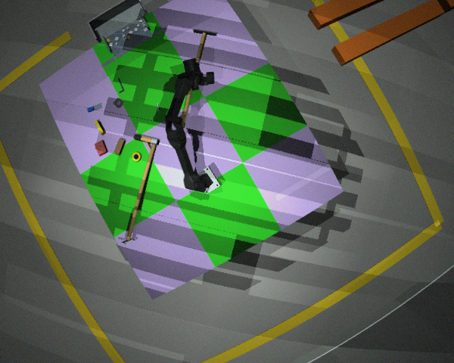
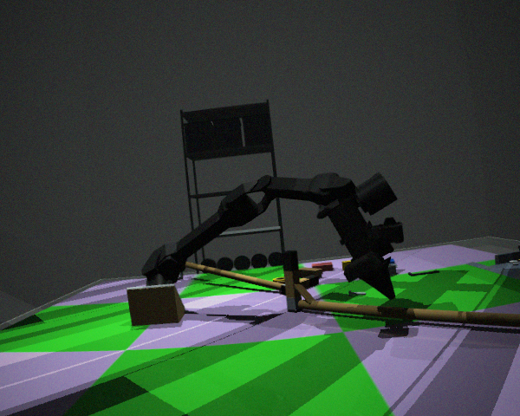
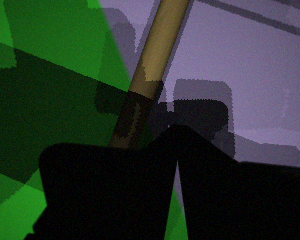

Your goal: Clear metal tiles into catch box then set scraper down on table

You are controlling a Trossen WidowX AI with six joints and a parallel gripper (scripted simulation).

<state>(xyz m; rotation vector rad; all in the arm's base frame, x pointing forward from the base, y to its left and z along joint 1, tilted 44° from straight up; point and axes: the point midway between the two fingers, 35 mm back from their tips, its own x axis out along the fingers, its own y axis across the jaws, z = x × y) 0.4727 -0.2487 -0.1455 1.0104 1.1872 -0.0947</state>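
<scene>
Now: the long scraper 30 mm ahead of my gripper tip and 10 mm to the left of it. Also, from my gripper tip: wooden block: 580 mm to the left, 50 mm below, 40 mm behind; yellow ring: 540 mm to the left, 140 mm behind, 50 mm below; hex key: 390 mm to the left, 260 mm ahead, 60 mm below.
</scene>
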